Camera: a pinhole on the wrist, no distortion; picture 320 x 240 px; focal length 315.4 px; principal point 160.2 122.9 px. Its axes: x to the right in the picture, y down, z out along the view. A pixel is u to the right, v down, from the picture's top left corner.
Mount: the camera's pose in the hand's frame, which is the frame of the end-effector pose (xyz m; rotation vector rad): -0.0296 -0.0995 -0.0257 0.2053 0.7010 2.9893
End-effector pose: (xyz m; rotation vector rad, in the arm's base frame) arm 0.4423 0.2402 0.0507 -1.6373 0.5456 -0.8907
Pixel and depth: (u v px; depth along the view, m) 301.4 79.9 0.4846
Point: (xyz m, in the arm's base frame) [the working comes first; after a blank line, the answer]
In the camera's frame: 0.2169 -0.0661 0.4846

0.6734 0.5643 -0.2099
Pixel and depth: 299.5 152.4 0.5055
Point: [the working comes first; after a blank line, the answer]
In the camera's frame: 0.2233 0.0473 0.5055

0.7147 0.6354 -0.1289
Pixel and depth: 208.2 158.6 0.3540
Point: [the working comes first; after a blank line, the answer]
In the camera's frame: 0.0539 0.0401 0.3540

0.6713 0.4494 -0.0056
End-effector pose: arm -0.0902 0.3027 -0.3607 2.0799 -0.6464 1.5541
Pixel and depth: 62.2 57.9 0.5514
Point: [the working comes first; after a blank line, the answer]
In the camera's frame: -0.1713 -0.1136 0.5514

0.1188 -0.1384 -0.2270
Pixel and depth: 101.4 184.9 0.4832
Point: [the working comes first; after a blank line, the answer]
In the camera's frame: -0.0901 0.0950 0.4832

0.2546 0.0085 -0.3485
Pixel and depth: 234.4 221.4 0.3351
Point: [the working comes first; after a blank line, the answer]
In the camera's frame: 0.0788 0.1047 0.3351

0.1626 0.1378 -0.5077
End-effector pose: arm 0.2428 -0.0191 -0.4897 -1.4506 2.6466 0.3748
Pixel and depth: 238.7 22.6 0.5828
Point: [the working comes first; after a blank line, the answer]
In the camera's frame: 0.1451 -0.1853 0.5828

-0.0065 0.3328 -0.8274
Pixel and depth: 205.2 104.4 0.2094
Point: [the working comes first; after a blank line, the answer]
In the camera's frame: 0.0299 -0.0123 0.2094

0.2485 0.0486 -0.6354
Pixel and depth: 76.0 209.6 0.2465
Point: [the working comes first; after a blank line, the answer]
In the camera's frame: -0.0658 0.0678 0.2465

0.2480 -0.0488 -0.7216
